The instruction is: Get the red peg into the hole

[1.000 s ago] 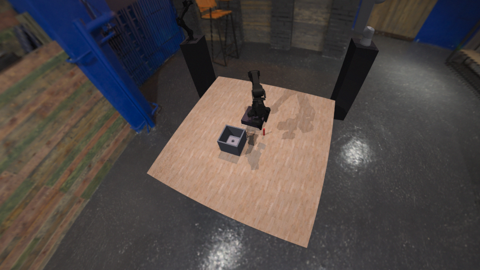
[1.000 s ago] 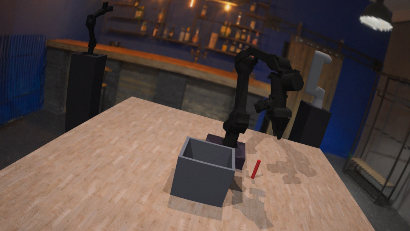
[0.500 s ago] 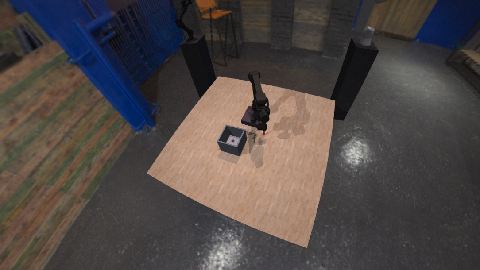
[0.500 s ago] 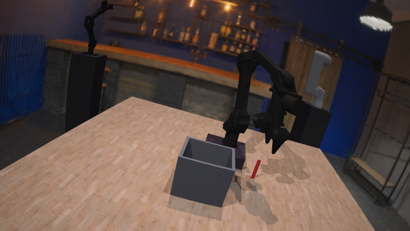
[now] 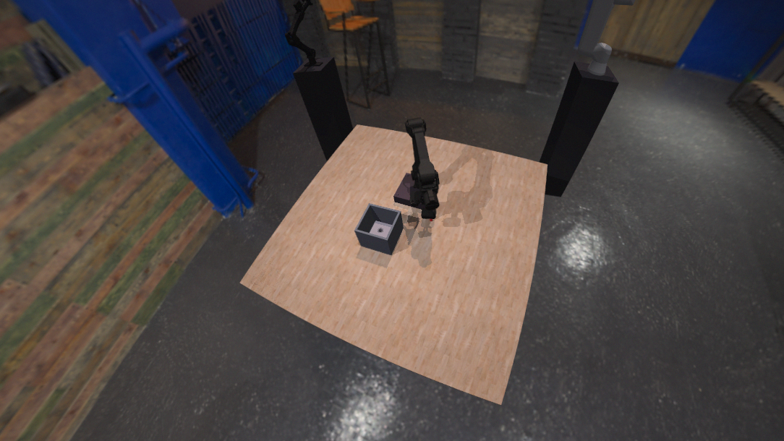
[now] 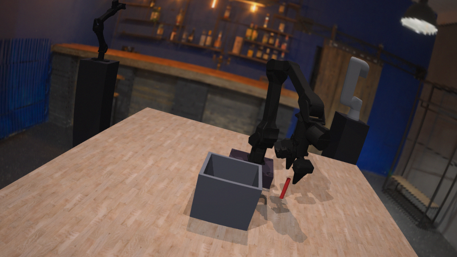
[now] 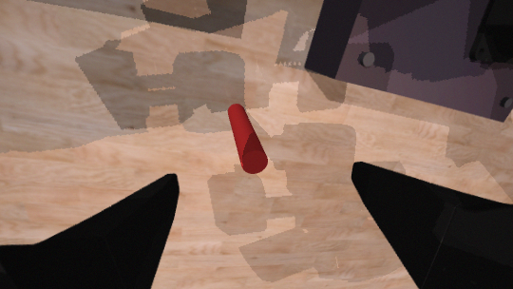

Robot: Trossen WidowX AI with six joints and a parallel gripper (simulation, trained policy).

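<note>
Right now my gripper tip is 50 mm above the red peg and 10 mm short of it. Round my gripper tip: light grey plate: 220 mm to the right, 140 mm ahead, 40 mm below.
</note>
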